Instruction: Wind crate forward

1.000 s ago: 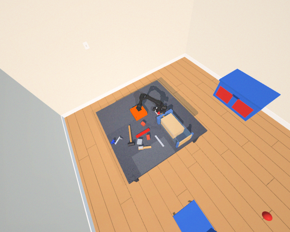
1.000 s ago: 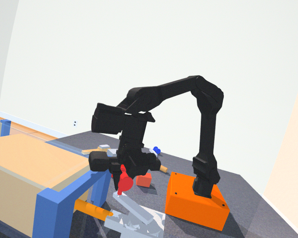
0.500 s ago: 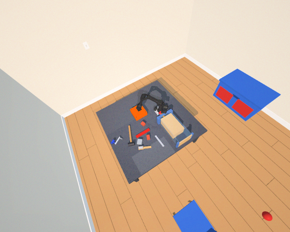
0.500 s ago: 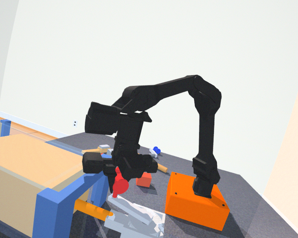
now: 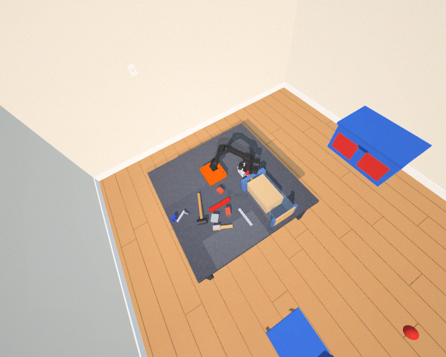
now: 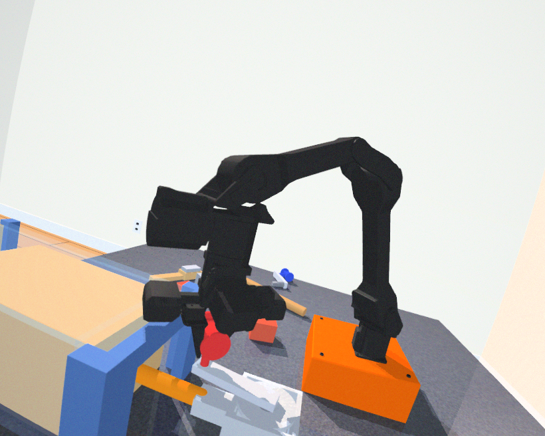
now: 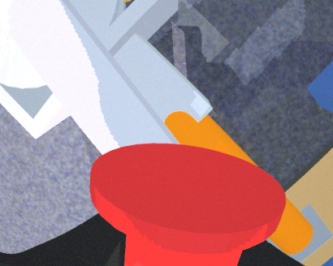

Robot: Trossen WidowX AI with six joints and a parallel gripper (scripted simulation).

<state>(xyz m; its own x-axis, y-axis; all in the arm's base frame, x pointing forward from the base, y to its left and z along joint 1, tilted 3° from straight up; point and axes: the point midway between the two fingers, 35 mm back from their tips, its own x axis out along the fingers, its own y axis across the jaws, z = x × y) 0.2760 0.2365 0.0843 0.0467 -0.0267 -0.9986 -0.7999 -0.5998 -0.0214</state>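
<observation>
My gripper tip is 6 cm short of the blue frame, 1 cm to the right of it and 1 cm above it. The rest, counted from my gripper tip: white winch (12 cm behind, 8 cm below, 1 cm to the left); then winch handle (4 cm behind, 1 cm to the left, 1 cm below); then red knob (2 cm above).
</observation>
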